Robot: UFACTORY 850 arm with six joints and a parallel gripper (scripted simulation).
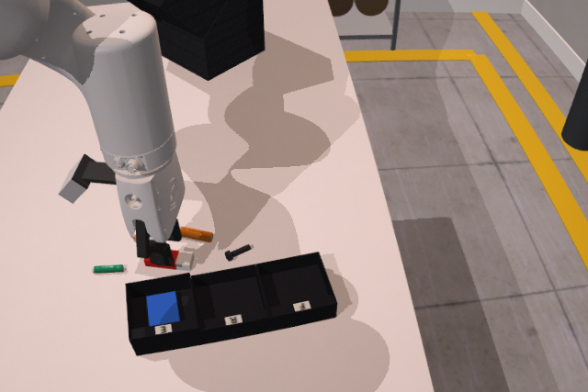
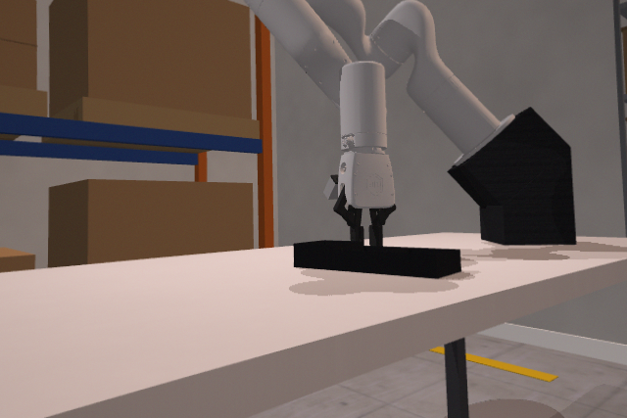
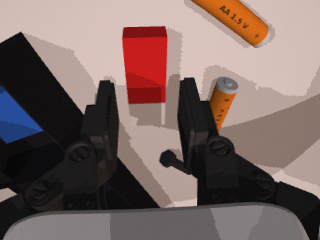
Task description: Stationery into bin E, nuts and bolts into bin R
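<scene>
Now: the eraser 4 cm below my hand and 1 cm to the left of it. From my hand the other things lie so: blue block 9 cm ahead, 3 cm to the right, 3 cm below; then green battery 9 cm to the right, 4 cm below, 1 cm behind; then orange marker 5 cm to the left, 4 cm below, 3 cm behind.
</scene>
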